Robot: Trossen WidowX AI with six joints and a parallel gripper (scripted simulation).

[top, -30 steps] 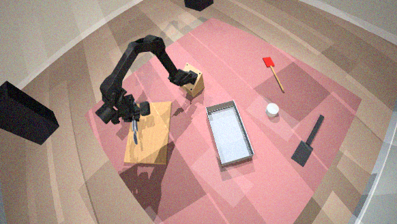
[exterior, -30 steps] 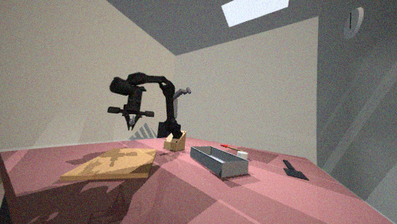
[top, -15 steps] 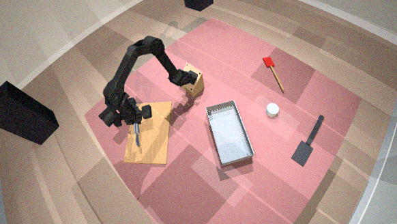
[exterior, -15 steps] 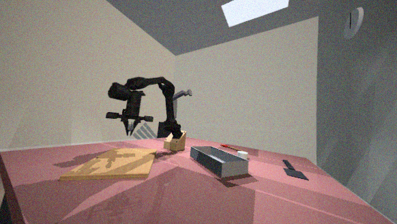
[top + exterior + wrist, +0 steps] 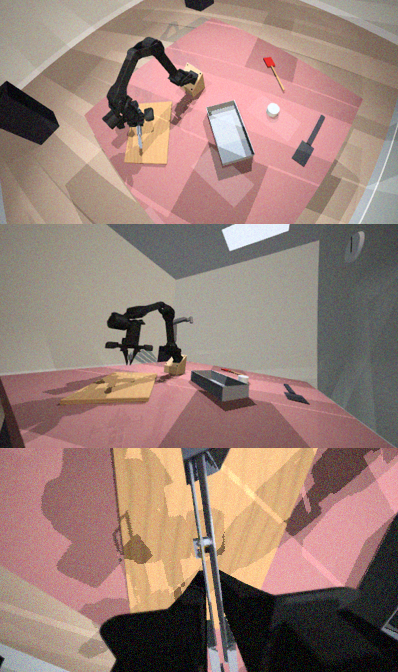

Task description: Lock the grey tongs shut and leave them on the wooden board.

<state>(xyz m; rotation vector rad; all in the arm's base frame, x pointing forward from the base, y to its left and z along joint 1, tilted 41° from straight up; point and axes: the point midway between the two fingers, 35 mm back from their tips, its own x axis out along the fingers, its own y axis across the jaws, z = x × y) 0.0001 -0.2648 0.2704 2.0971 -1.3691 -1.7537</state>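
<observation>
The wooden board is 10 mm to the left of my gripper tip and 80 mm below it. Also, from my gripper tip: white cylinder 450 mm ahead, 520 mm to the left, 70 mm below; grey roasting tin 340 mm ahead, 270 mm to the left, 60 mm below; red spatula 300 mm ahead, 790 mm to the left, 80 mm below.
</observation>
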